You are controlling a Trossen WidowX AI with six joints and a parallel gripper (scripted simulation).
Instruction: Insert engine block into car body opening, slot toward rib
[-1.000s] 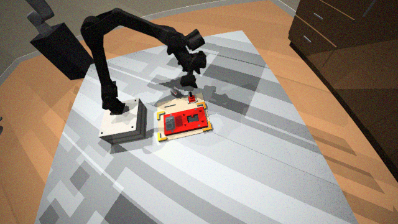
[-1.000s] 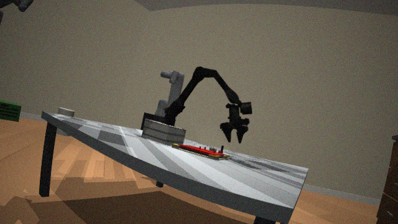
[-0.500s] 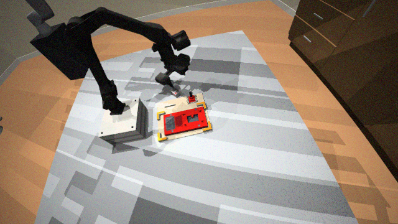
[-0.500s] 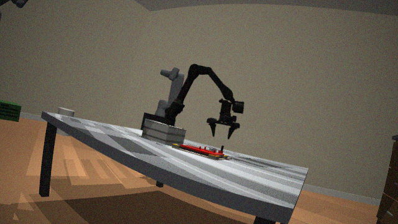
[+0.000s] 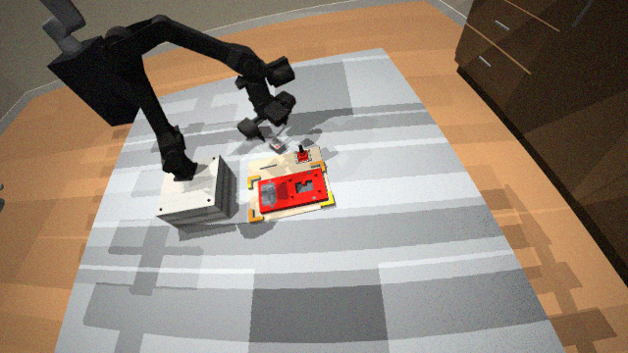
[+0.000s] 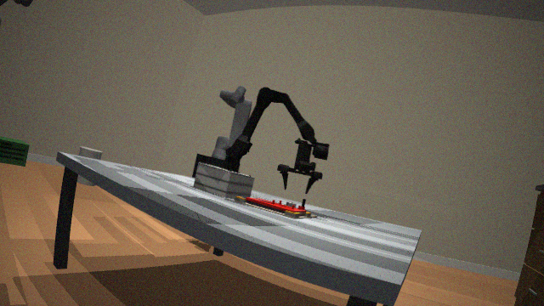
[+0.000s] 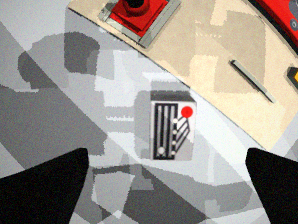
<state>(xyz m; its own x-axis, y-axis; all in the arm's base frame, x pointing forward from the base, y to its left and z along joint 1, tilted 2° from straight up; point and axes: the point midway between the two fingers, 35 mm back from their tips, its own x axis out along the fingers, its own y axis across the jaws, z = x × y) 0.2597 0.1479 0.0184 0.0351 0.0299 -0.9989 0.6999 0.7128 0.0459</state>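
My gripper tip is now 70 mm above the grey engine block.
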